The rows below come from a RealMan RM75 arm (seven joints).
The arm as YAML. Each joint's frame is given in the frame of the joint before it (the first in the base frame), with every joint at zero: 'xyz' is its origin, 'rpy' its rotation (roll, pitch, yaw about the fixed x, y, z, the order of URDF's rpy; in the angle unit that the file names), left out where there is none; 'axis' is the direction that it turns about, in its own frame. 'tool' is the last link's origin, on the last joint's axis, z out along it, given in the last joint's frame.
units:
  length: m
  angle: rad
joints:
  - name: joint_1
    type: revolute
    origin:
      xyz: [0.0, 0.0, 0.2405]
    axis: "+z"
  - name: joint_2
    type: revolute
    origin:
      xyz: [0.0, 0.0, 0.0]
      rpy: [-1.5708, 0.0, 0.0]
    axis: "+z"
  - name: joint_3
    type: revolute
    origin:
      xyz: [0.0, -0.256, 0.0]
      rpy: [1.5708, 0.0, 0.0]
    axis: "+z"
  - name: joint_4
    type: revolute
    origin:
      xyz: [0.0, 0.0, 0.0]
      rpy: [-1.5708, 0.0, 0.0]
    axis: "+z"
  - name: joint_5
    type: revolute
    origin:
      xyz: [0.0, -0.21, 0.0]
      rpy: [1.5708, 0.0, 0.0]
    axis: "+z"
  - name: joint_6
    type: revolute
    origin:
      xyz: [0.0, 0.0, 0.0]
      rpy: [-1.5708, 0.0, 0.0]
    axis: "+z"
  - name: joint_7
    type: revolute
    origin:
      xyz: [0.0, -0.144, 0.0]
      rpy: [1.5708, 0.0, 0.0]
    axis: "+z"
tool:
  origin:
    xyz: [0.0, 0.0, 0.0]
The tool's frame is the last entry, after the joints.
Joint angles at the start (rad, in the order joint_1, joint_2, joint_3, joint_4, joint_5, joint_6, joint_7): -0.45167, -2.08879, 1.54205, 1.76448, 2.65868, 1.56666, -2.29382
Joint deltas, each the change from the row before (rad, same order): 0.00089, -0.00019, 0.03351, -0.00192, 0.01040, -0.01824, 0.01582; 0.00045, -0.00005, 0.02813, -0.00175, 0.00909, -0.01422, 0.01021; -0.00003, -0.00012, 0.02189, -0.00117, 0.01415, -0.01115, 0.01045; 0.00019, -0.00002, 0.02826, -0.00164, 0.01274, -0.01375, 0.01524; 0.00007, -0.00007, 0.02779, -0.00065, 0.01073, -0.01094, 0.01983; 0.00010, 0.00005, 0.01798, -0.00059, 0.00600, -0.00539, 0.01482; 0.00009, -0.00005, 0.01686, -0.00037, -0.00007, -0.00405, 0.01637; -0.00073, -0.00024, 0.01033, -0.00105, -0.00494, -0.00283, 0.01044; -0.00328, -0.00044, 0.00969, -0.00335, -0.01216, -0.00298, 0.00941
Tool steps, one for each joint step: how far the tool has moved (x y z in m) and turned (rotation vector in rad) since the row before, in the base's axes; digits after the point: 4 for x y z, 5 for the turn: 0.0023, -0.0009, -0.0059, -0.01437, 0.01981, -0.03605; 0.0019, -0.0010, -0.0050, -0.01157, 0.01603, -0.02757; 0.0009, -0.0003, -0.0033, -0.00582, 0.01886, -0.02392; 0.0016, -0.0010, -0.0047, -0.01210, 0.02090, -0.03226; 0.0017, -0.0015, -0.0047, -0.01643, 0.02182, -0.03550; 0.0010, -0.0013, -0.0031, -0.01320, 0.01506, -0.02354; 0.0014, -0.0018, -0.0034, -0.01760, 0.01096, -0.02363; 0.0014, -0.0014, -0.0026, -0.01422, 0.00293, -0.01493; 0.0023, -0.0016, -0.0034, -0.01869, -0.00279, -0.01409
